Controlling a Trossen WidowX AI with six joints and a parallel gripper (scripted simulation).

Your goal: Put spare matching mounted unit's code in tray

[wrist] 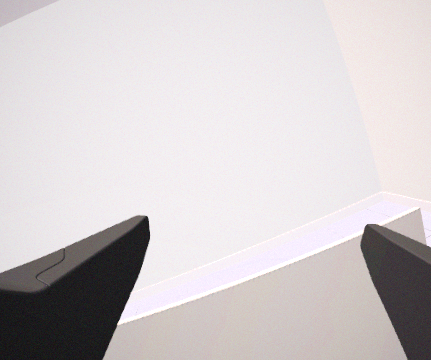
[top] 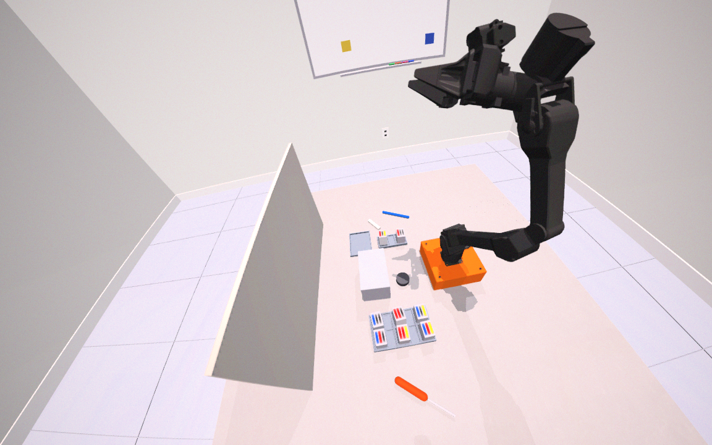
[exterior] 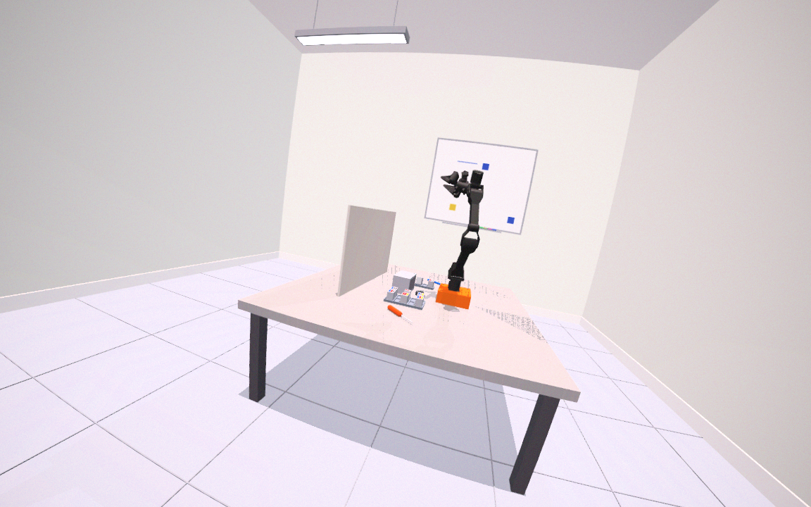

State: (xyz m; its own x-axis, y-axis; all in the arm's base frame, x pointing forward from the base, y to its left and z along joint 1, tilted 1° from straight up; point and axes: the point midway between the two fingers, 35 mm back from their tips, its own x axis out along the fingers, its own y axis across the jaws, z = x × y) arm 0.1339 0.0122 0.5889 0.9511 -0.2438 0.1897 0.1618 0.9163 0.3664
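Right now my gripper tip is 60 mm short of the grey spare block, 160 mm to the right of it and 620 mm above it. From my gripper tip the other things lie so: grey panel: 350 mm ahead, 10 mm to the right, 440 mm below; then dark disc: 10 mm ahead, 20 mm to the left, 650 mm below; then white mounted unit: 120 mm ahead, 10 mm to the left, 610 mm below.
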